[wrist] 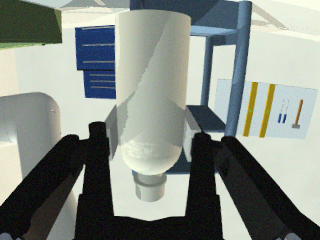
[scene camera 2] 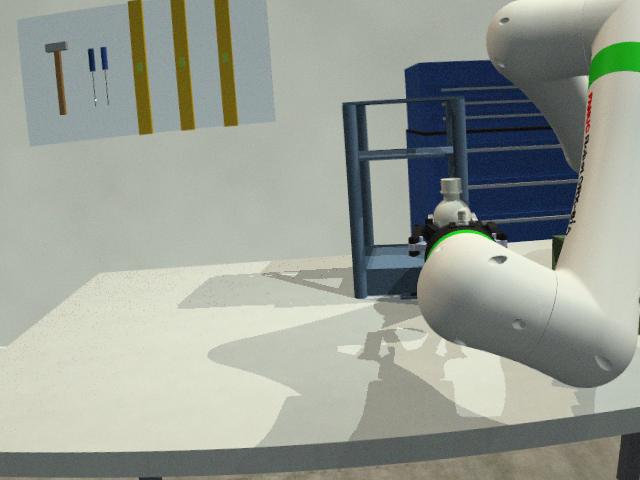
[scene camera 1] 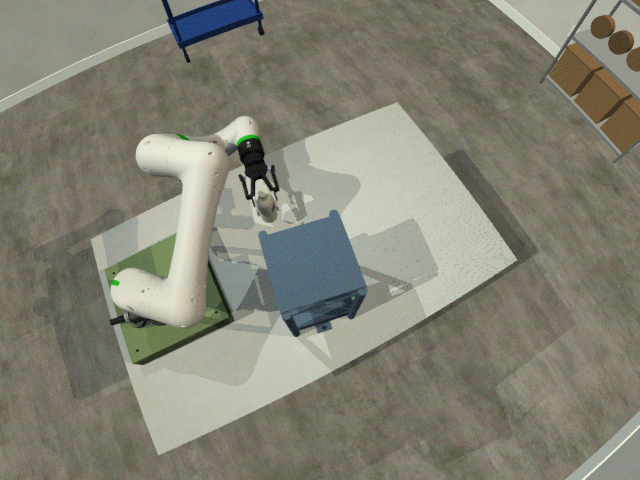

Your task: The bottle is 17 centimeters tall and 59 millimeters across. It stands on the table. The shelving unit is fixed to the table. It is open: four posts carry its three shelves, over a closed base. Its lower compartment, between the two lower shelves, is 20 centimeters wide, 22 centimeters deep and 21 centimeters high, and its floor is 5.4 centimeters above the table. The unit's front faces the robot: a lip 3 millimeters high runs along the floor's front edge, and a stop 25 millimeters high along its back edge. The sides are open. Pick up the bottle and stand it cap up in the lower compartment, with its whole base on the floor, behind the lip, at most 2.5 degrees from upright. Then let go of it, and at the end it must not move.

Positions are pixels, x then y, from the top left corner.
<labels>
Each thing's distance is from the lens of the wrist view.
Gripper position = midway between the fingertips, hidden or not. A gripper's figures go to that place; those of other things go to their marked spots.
my gripper (wrist: 150, 117): 0.20 m
bottle (wrist: 151, 51): 0.13 m
</labels>
